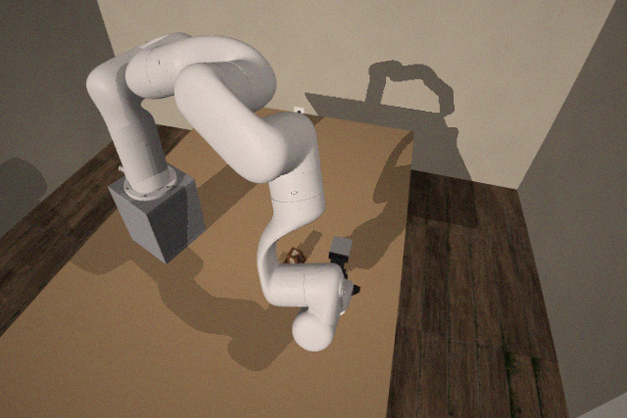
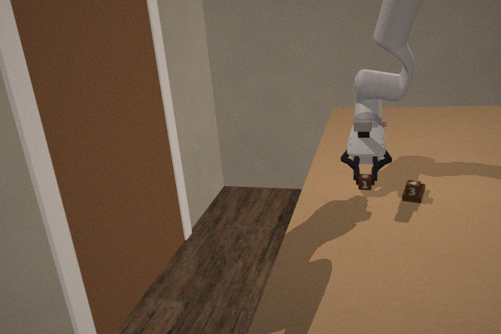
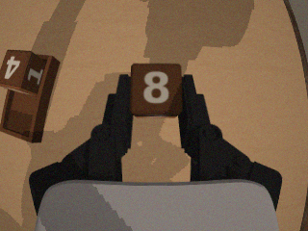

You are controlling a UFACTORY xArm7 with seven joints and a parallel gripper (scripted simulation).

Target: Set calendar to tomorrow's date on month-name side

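Right now my hand is 120 mm past the brown calendar tray, 30 mm above it and 10 mm to the right of it. Also, from my hand: digit cube: 10 mm to the left, 10 mm below.
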